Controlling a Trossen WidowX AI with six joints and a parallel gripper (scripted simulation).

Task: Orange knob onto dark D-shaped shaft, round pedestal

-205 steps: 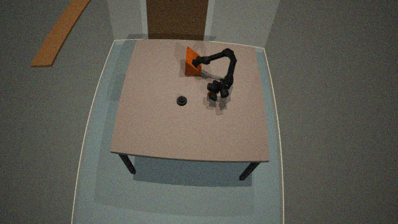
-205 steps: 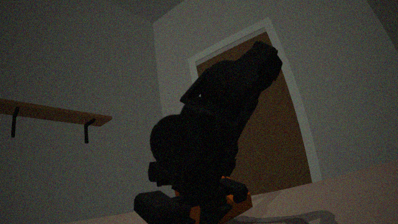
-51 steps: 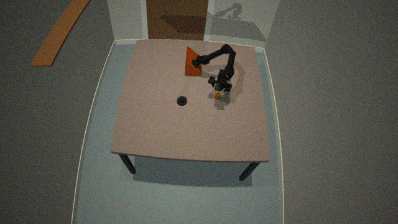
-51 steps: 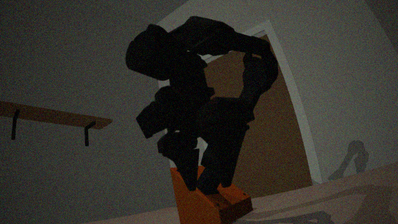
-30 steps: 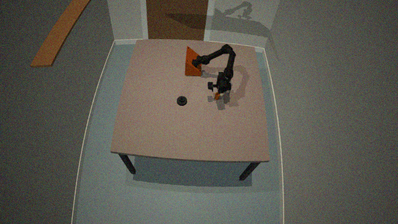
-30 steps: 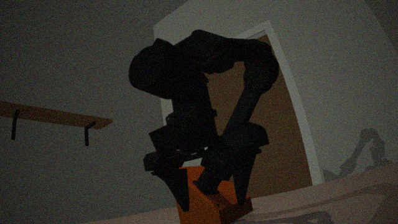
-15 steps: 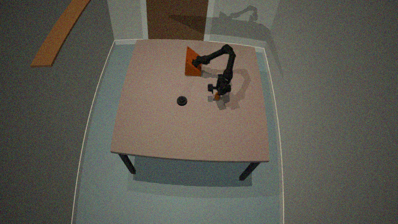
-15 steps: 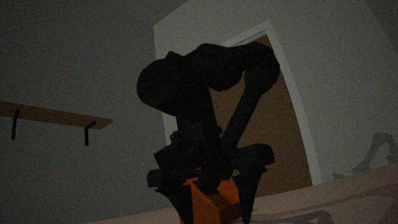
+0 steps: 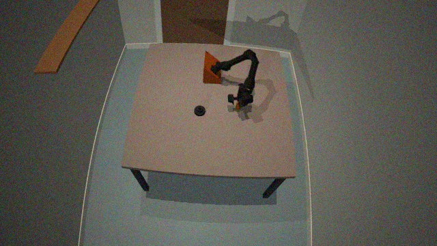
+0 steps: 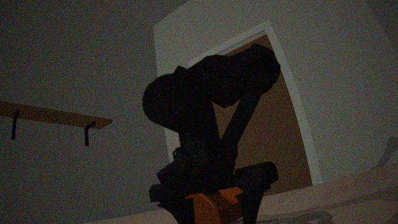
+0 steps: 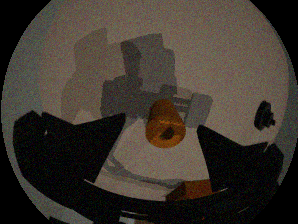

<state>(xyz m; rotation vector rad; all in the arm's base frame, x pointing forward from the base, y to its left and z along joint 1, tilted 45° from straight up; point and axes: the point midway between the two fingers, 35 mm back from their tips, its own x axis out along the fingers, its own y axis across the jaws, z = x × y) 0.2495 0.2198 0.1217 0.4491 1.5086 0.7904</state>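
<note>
My gripper tip is now 1 cm above the orange knob. Also, from my gripper tip: dark round pedestal (9 cm ahead, 29 cm to the right, 1 cm below).
</note>
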